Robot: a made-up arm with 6 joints. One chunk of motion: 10 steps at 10 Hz.
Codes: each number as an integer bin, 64 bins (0 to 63) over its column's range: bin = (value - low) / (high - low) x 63, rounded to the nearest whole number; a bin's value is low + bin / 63 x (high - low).
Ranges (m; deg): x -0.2..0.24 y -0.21..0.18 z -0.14..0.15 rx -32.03..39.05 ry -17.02..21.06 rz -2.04..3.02
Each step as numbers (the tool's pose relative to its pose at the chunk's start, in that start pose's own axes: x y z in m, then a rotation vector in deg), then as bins.
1 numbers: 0.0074 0.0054 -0.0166 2.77 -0.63 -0.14
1 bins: 30 35 27 31 27 24
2 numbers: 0.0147 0.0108 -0.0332 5.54 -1.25 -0.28
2 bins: 31 36 23 33 26 22
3 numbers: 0.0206 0.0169 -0.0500 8.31 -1.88 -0.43
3 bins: 32 37 20 36 25 20
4 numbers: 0.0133 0.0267 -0.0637 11.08 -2.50 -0.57
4 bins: 31 38 17 38 24 18
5 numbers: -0.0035 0.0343 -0.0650 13.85 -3.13 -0.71
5 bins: 28 39 16 41 23 17
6 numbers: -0.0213 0.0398 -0.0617 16.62 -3.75 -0.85
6 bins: 26 40 17 43 22 15
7 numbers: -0.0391 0.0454 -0.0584 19.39 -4.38 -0.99
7 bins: 23 41 18 46 21 13
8 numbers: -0.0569 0.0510 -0.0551 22.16 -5.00 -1.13
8 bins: 20 42 18 48 20 11
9 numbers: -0.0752 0.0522 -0.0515 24.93 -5.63 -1.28
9 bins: 18 42 19 50 19 9
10 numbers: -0.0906 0.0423 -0.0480 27.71 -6.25 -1.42
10 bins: 16 41 20 53 18 8
